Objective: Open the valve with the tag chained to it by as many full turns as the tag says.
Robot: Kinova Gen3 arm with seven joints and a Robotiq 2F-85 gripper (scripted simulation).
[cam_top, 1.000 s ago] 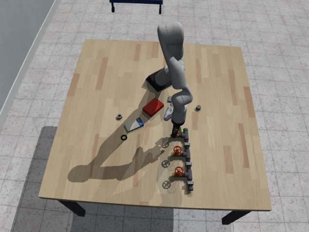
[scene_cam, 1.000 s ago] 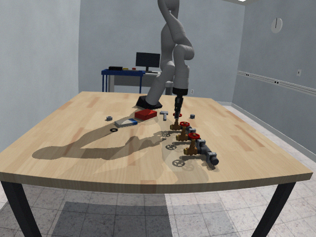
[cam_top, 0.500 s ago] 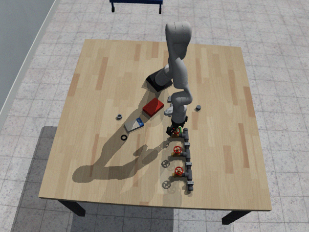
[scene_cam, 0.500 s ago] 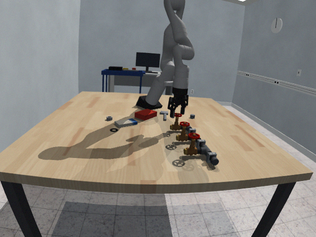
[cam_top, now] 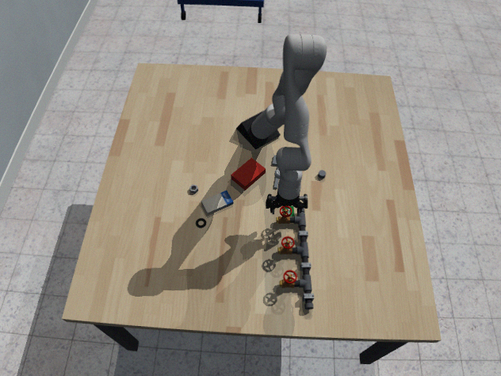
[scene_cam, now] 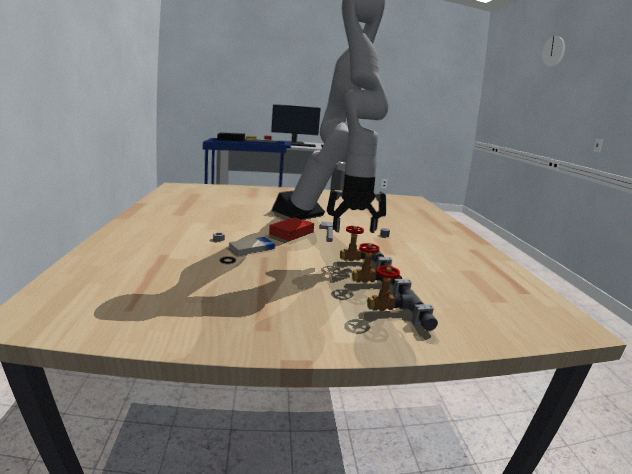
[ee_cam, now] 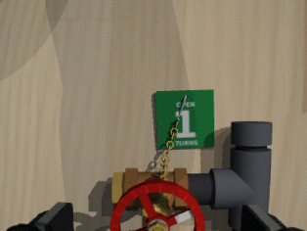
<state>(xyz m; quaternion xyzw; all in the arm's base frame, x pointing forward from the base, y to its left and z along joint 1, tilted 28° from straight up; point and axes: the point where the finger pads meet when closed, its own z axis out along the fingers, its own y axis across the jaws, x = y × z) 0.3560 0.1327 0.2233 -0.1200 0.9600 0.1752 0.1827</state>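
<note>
Right now my hand is 60 mm past the green tag and 90 mm above it. Also, from my hand: red block 160 mm behind, 190 mm to the right, 70 mm below; grey hammer 240 mm behind, 90 mm to the right, 80 mm below.
</note>
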